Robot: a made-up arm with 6 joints.
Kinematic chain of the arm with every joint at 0, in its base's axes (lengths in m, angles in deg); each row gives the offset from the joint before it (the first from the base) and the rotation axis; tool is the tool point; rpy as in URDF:
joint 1: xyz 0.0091 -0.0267 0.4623 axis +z
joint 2: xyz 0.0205 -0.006 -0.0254 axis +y
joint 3: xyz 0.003 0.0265 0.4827 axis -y
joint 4: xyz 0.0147 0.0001 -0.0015 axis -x
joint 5: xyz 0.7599 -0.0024 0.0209 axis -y
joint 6: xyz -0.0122 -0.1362 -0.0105 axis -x
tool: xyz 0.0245 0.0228 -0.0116 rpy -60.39 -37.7 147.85
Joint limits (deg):
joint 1: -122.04..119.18
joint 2: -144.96..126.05
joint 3: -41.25..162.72
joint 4: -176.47..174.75
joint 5: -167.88..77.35
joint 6: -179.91..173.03
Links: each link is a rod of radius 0.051 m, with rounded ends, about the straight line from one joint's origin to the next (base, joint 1, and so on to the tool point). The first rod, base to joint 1, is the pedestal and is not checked.
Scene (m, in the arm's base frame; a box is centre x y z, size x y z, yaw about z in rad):
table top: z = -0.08
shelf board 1: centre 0.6 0.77 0.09 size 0.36 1 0.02 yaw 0.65
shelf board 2: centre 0.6 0.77 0.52 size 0.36 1 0.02 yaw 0.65
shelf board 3: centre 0.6 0.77 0.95 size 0.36 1 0.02 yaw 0.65
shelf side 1: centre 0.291 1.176 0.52 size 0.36 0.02 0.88 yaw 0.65
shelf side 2: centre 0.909 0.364 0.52 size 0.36 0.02 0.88 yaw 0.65
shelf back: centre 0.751 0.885 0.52 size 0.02 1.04 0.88 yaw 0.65
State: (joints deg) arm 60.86 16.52 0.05 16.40 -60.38 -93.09
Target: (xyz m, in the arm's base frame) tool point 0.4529 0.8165 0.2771
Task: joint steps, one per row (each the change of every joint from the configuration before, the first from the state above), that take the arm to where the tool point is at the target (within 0.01 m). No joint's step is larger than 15 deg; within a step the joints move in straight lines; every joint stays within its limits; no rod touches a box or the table.
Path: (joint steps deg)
1: 4.54 -13.54 -12.78 -1.58 -0.53 1.11
2: 4.53 -13.53 -12.79 -1.59 -0.52 1.11
3: 4.54 -13.54 -12.78 -1.58 -0.53 1.12
4: 2.66 13.97 0.62 0.21 0.19 -0.42
5: 2.67 13.98 0.61 0.22 0.20 -0.42
6: 2.67 13.97 0.62 0.22 0.19 -0.42
7: -4.78 8.04 11.37 1.44 0.41 -0.81
8: -4.78 8.05 11.36 1.44 0.41 -0.80
9: -4.79 8.04 11.36 1.44 0.40 -0.81

